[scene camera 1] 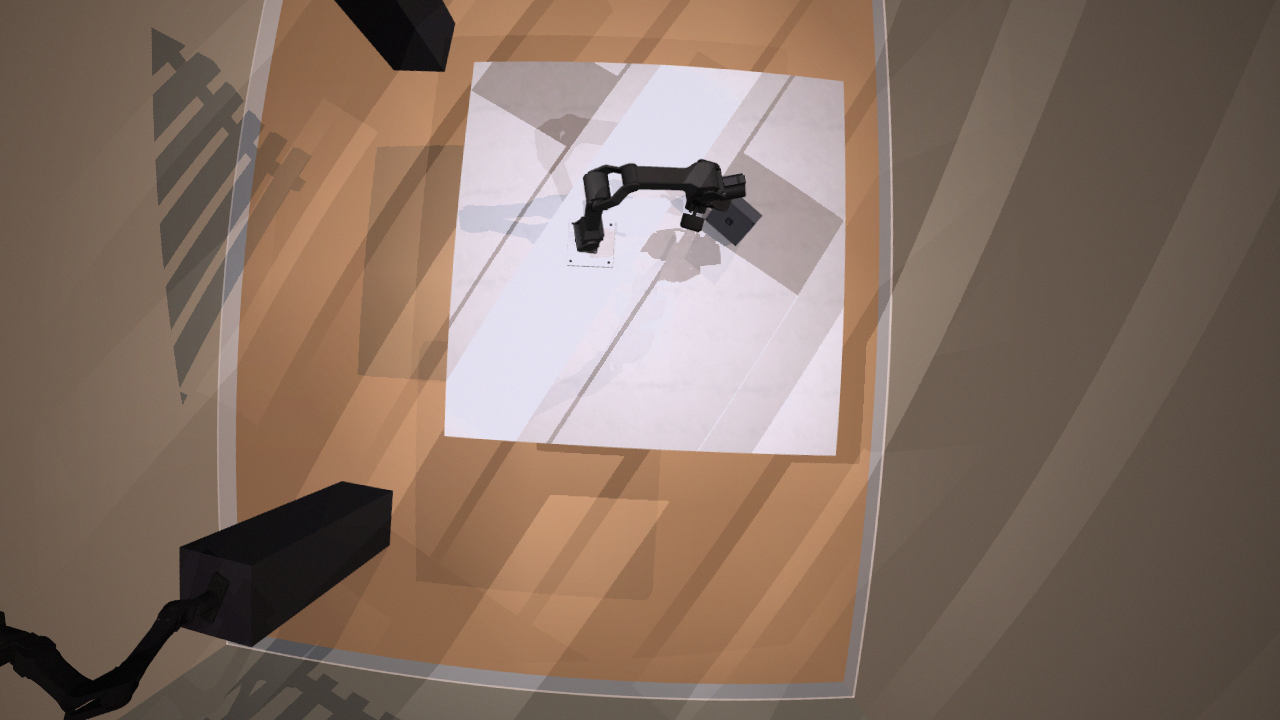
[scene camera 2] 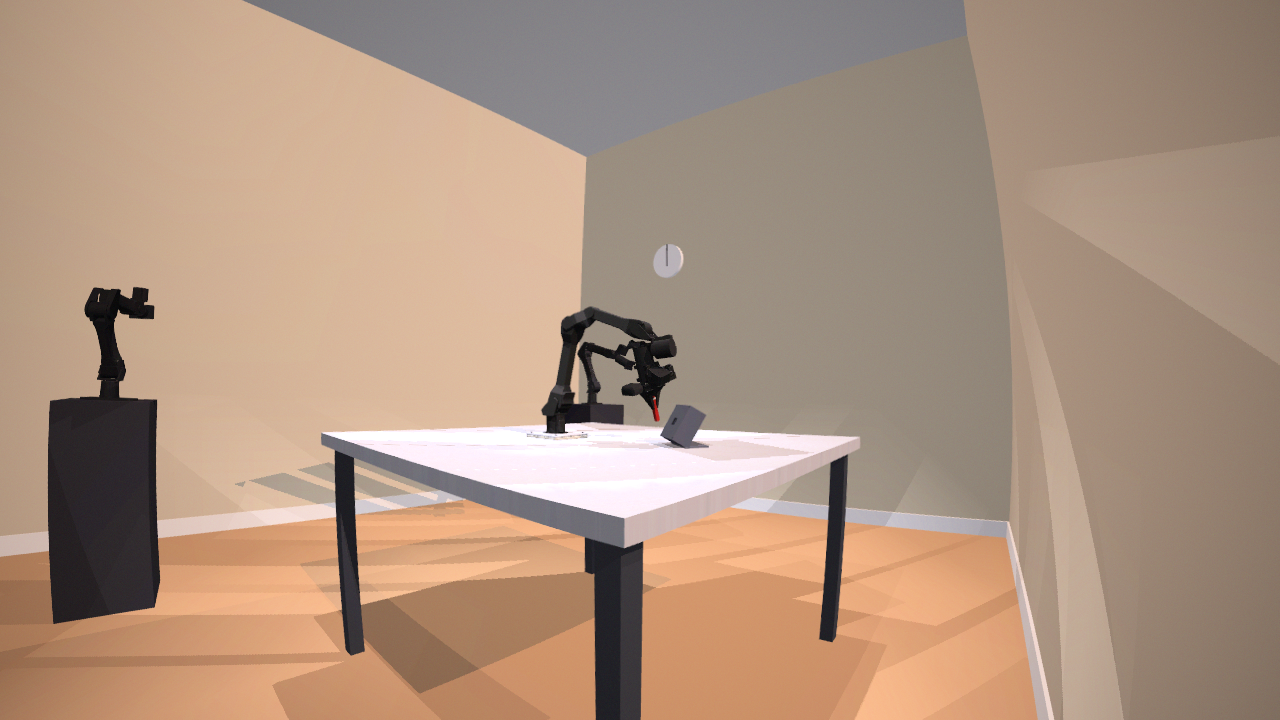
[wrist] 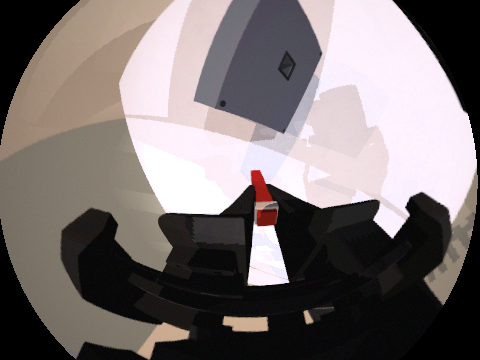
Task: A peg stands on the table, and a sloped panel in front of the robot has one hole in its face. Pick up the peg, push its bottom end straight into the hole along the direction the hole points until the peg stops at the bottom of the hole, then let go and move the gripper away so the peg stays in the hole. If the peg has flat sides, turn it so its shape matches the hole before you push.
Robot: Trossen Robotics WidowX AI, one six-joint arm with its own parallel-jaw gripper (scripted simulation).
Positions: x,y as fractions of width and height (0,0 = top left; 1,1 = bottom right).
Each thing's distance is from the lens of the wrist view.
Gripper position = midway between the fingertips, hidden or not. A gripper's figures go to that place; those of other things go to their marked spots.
my gripper (wrist: 0.54,0.52): 10 cm
red peg (wrist: 0.56,0.58): 7 cm
